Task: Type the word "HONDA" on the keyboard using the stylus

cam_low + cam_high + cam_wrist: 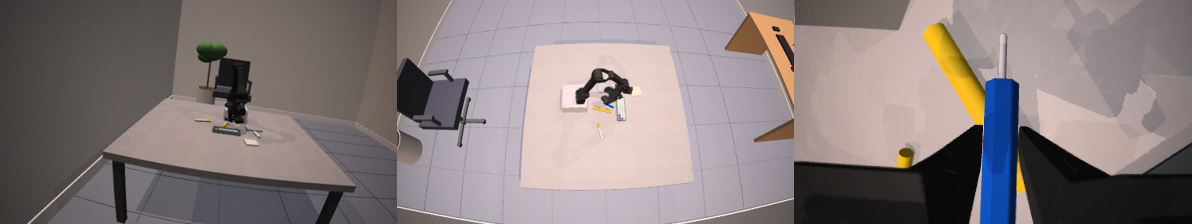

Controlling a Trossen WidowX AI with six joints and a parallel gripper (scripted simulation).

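My gripper tip is 10 mm past the blue stylus and 10 mm to the right of it. Also, from my gripper tip: yellow-and-white pen: 70 mm behind, 180 mm to the right, 50 mm below; grey stylus tip: 30 mm behind, 30 mm to the left, 20 mm below; yellow bar: 30 mm behind, 20 mm to the right, 40 mm below.
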